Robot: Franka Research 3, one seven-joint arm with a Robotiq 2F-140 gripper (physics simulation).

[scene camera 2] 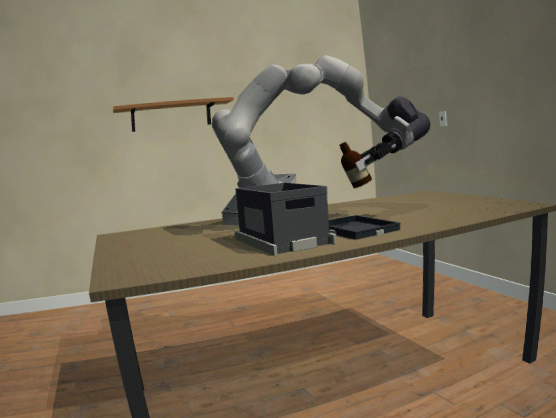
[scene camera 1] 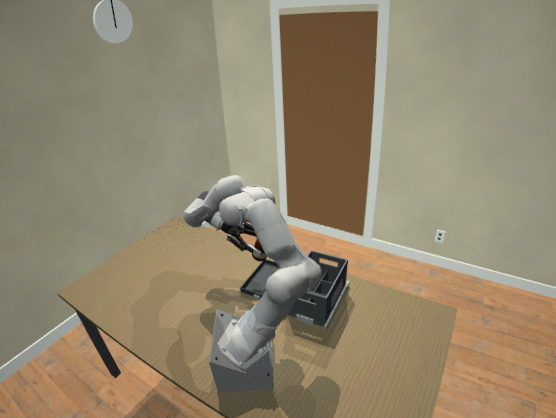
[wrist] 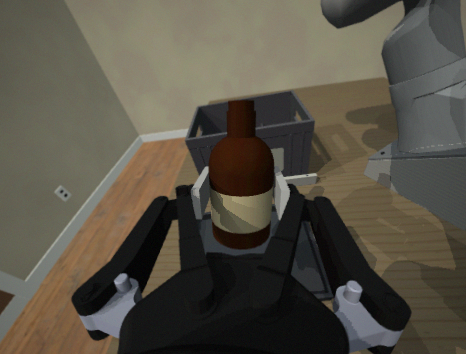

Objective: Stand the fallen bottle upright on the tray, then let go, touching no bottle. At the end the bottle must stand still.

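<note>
The brown bottle point(scene camera 1: 259, 244) point(scene camera 2: 351, 161) point(wrist: 241, 172) with a cream label is held in the air, neck up. In the scene camera 2 view it leans, its neck toward the crate side and its base toward the right. My gripper point(scene camera 2: 361, 164) point(wrist: 241, 177) is shut on the bottle, with one light finger pad on each side of its body. The dark, low-rimmed tray point(scene camera 1: 257, 281) point(scene camera 2: 350, 233) point(wrist: 309, 260) lies on the table. The bottle's base is well above the tray, apart from it. In the scene camera 1 view my arm hides part of the bottle and tray.
A dark grey crate point(scene camera 1: 337, 289) point(scene camera 2: 300, 225) point(wrist: 296, 156) with inner dividers stands beside the tray, with pale strips point(scene camera 2: 304, 244) around its foot. My arm's base point(scene camera 1: 242, 376) stands on the wooden table point(scene camera 1: 400, 345) point(scene camera 2: 165, 260). No bottle can be made out in the crate.
</note>
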